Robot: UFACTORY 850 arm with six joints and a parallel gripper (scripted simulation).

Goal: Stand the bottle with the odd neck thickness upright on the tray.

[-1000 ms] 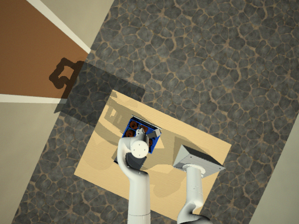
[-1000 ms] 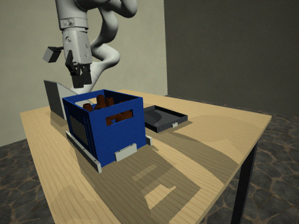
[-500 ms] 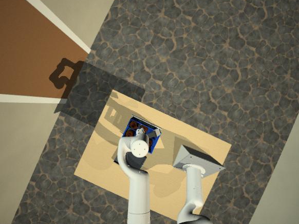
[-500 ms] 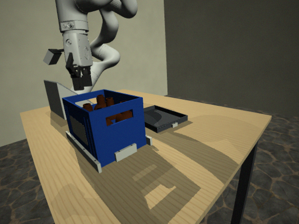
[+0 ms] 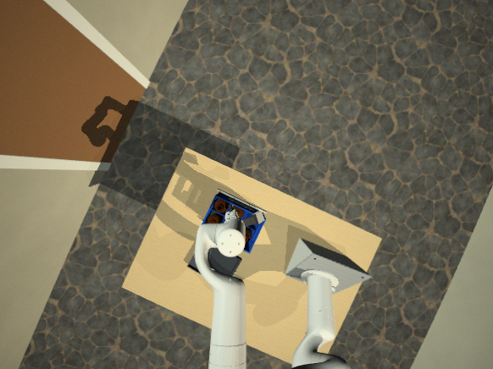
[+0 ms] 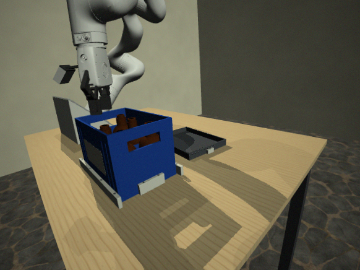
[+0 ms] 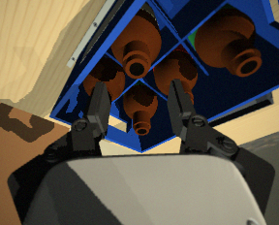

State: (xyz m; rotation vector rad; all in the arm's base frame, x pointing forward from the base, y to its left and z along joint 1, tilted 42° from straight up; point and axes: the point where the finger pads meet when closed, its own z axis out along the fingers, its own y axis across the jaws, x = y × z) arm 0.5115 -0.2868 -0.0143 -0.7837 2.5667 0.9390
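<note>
My hand is 10 mm short of the blue crate, 50 mm to the right of it and 140 mm above it. Round my hand: brown bottle 70 mm behind, 110 mm to the left, 130 mm below; then dark tray 40 mm ahead, 330 mm to the left, 210 mm below.
</note>
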